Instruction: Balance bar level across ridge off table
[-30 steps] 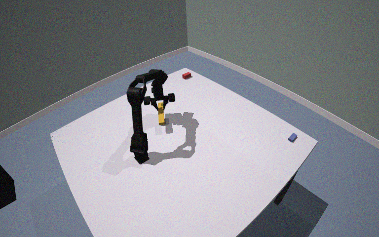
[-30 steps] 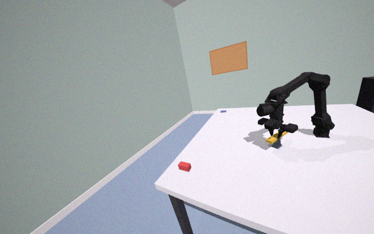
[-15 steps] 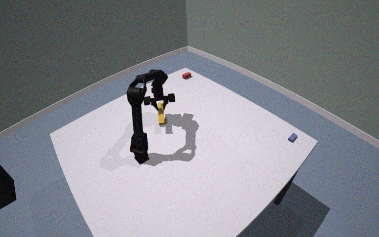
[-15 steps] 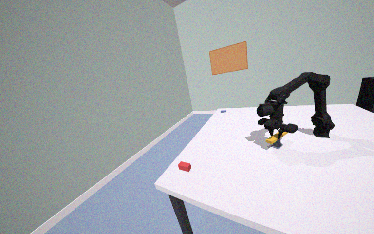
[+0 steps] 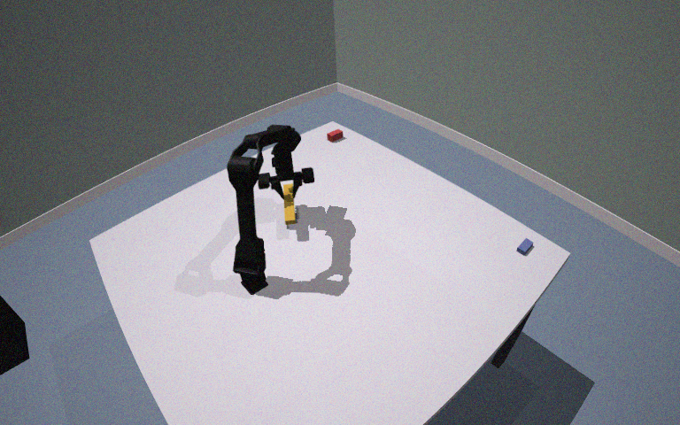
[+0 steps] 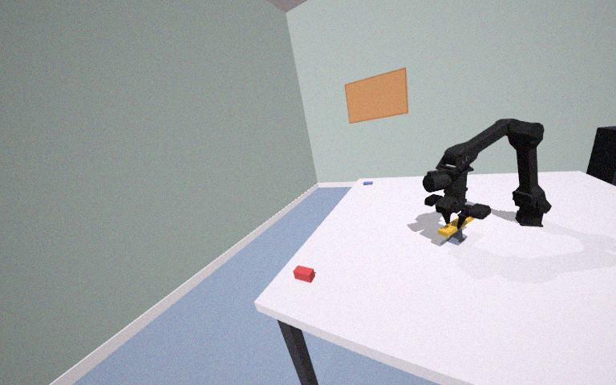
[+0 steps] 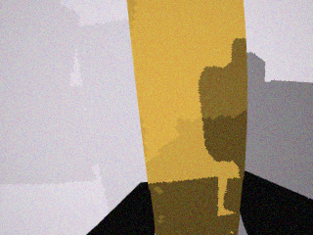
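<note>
Now: the yellow bar 2 cm behind my gripper tip and 2 cm to the right of it. Round my gripper tip: small red block 46 cm ahead, 31 cm to the left, 5 cm below; small blue block 46 cm ahead, 69 cm to the right, 6 cm below.
</note>
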